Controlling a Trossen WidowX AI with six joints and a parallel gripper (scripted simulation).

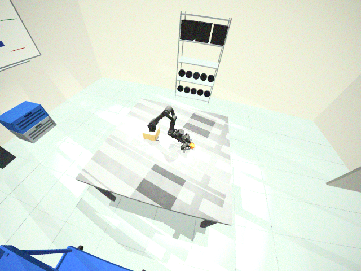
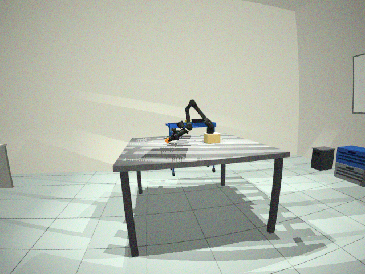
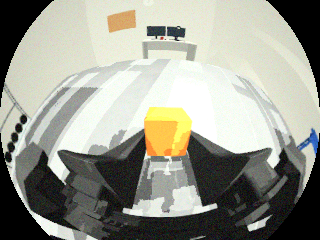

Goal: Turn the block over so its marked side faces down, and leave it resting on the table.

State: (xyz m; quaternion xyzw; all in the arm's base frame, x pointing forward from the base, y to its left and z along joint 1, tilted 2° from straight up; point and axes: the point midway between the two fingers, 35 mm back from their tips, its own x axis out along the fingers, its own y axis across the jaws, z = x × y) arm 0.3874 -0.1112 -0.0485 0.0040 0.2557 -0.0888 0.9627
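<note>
The orange block lies 1 cm below my gripper tip.
</note>
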